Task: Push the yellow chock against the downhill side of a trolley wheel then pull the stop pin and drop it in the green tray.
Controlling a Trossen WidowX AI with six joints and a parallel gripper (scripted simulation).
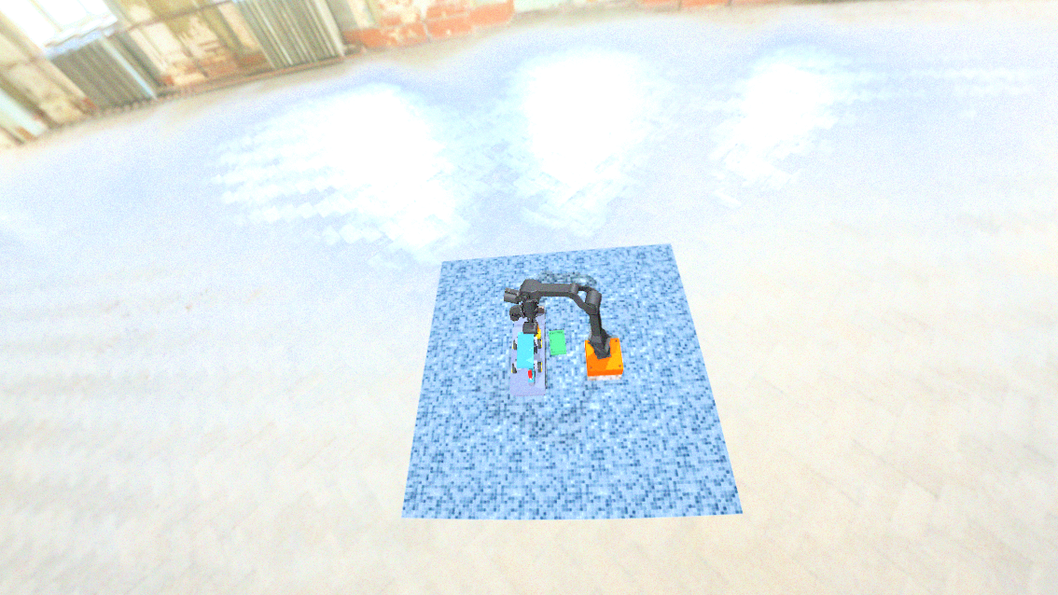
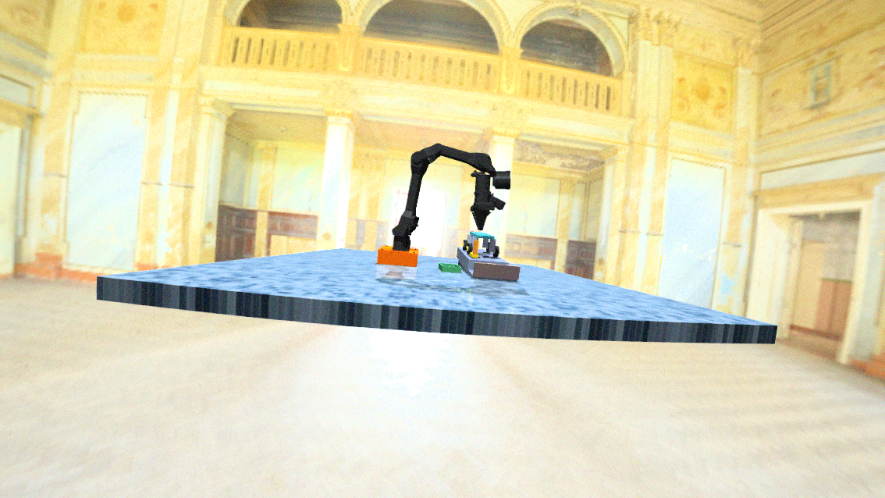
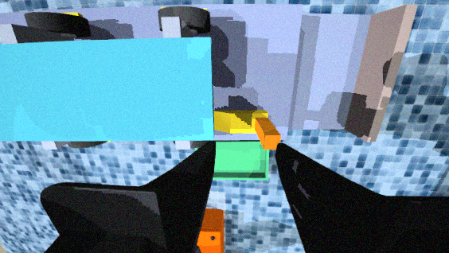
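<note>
Right now my gripper tip is 220 mm to the right of the red-headed stop pin, 60 mm short of it and 30 mm above it. The rest, counted from my gripper tip: trolley 110 mm to the left, 50 mm below, 50 mm ahead; yellow chock 80 mm below, 10 mm behind; lilac ramp 120 mm below, 100 mm to the left, 50 mm ahead.
</note>
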